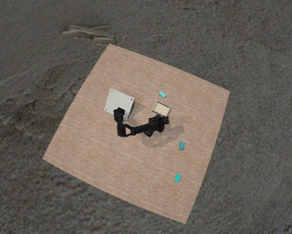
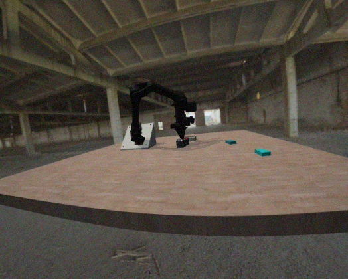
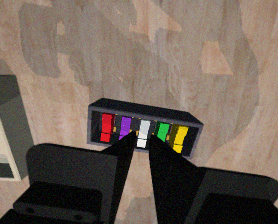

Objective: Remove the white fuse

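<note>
My gripper tip is now 2 cm above the white fuse. Round my gripper tip: tray (1 cm behind, 21 cm to the left, 4 cm below).
</note>
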